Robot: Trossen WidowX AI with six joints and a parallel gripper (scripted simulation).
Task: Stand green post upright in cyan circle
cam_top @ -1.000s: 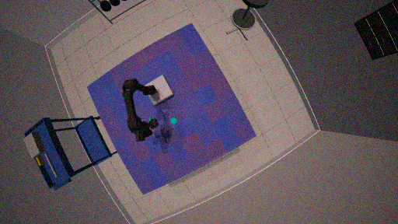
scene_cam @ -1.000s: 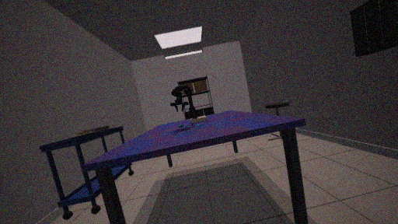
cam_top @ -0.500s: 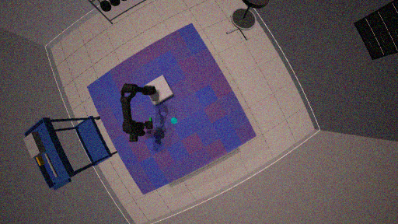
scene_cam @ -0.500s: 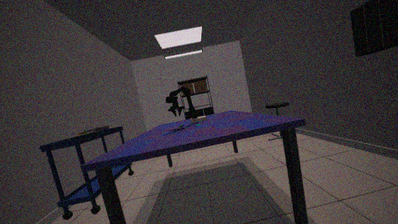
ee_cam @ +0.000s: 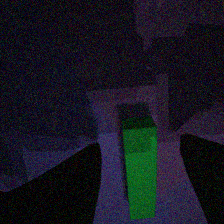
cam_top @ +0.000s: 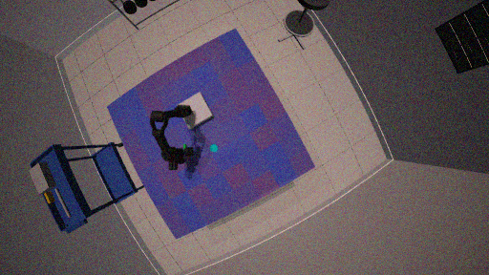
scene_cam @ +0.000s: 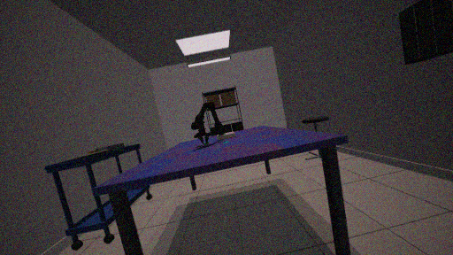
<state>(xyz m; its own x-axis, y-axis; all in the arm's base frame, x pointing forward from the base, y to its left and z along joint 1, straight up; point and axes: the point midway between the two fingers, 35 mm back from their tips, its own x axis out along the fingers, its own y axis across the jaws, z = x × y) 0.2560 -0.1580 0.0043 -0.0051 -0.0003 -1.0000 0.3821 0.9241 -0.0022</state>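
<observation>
Now: the cyan circle 210 mm to the left of my gripper tip, 80 mm ahead of it and 10 mm below it. Round my gripper tip: green post: 20 mm behind, 10 mm to the left.
</observation>
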